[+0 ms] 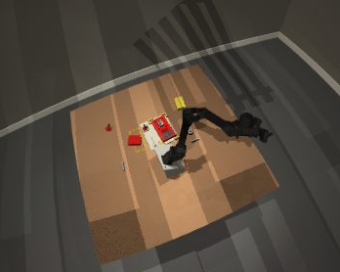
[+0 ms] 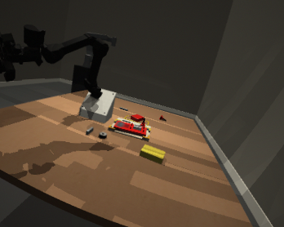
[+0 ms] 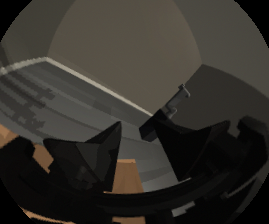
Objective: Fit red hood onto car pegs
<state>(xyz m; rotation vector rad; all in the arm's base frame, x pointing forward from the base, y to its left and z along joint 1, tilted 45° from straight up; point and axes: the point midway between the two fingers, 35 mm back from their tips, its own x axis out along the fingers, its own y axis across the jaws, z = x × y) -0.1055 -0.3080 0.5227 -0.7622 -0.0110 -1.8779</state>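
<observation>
Now: gripper tip 800 mm to the right of the red hood, 370 mm short of it and 300 mm above it. The rest, counted from my gripper tip: yellow block: 590 mm ahead, 390 mm to the left, 300 mm below; dark wheel-like part: 390 mm to the left, 310 mm below, 310 mm ahead; grey part: 930 mm to the left, 310 mm below, 200 mm ahead.
</observation>
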